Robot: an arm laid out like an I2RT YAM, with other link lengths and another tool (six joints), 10 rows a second.
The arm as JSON. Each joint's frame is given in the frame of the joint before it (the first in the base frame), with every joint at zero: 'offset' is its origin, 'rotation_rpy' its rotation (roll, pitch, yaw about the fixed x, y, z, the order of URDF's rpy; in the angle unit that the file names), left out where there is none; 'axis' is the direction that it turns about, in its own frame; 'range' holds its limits. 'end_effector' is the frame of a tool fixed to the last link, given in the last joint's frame.
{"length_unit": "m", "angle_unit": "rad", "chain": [
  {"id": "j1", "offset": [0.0, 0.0, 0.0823], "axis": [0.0, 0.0, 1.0], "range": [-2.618, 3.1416]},
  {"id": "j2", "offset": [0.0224, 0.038, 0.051], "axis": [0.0, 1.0, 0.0], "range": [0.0, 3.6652]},
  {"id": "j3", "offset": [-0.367, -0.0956, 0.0], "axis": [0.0, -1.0, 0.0], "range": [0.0, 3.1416]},
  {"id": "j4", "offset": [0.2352, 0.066, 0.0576], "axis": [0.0, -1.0, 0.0], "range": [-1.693, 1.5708]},
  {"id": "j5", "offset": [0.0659, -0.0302, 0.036], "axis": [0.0, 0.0, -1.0], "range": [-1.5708, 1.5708]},
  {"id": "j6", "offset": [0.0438, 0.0, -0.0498], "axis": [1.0, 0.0, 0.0], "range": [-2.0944, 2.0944]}
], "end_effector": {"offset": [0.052, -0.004, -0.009], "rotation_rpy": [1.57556, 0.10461, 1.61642]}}
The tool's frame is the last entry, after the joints.
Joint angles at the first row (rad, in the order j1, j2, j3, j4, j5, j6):
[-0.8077 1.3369 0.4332 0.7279 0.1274 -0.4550]
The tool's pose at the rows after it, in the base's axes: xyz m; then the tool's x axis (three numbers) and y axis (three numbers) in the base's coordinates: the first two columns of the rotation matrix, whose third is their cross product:
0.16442, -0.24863, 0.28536, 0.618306, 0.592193, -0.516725, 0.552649, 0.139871, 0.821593
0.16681, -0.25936, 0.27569, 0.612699, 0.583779, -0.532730, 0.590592, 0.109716, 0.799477
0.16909, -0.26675, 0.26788, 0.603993, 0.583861, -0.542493, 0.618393, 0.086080, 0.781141
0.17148, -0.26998, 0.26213, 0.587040, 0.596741, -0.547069, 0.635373, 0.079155, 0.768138
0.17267, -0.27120, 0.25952, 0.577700, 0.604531, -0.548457, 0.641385, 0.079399, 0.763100
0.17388, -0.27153, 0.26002, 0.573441, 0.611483, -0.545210, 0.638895, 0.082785, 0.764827
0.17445, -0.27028, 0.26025, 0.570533, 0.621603, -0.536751, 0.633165, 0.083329, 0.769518
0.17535, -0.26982, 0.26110, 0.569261, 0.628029, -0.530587, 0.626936, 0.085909, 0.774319
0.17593, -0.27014, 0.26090, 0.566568, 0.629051, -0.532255, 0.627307, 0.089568, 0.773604
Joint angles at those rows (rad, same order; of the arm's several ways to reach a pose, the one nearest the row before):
[-0.8391 1.3919 0.4612 0.7093 0.1537 -0.4312]
[-0.8497 1.4439 0.4747 0.7092 0.1758 -0.4469]
[-0.8559 1.4820 0.4874 0.7012 0.1886 -0.4572]
[-0.8591 1.5047 0.4938 0.6930 0.1803 -0.4676]
[-0.8611 1.5148 0.4953 0.6923 0.1720 -0.4732]
[-0.8620 1.5154 0.5000 0.6872 0.1613 -0.4728]
[-0.8620 1.5113 0.5009 0.6796 0.1483 -0.4667]
[-0.8620 1.5091 0.5031 0.6765 0.1381 -0.4621]
[-0.8620 1.5115 0.5031 0.6803 0.1354 -0.4651]

